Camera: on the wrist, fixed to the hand. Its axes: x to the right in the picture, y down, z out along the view.
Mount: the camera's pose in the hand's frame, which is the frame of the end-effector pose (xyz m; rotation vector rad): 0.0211 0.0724 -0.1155 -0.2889 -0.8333 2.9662
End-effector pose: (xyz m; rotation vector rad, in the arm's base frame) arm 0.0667 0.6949 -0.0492 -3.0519 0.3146 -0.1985
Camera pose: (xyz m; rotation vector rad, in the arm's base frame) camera 0.0572 0.6136 0.0619 -0.1699 -2.9801 -0.9638
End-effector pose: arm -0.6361 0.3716 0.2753 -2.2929 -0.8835 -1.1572
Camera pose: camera -0.6397 0.2568 0.3517 -1.2468 2.0929 1.0529
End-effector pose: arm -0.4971 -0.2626 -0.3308 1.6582 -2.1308 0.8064
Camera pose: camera -0.5823 -0.1966 -0.2447 1.6102 1.6186 0.1632
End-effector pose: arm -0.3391 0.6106 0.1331 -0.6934 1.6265 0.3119
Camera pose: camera -0.4757 0.5960 0.1209 1.9833 0.3830 2.2820
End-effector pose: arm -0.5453 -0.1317 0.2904 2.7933 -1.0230 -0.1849
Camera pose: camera -0.5552 -0.1874 0.4162 -1.0012 -2.7885 -0.6303
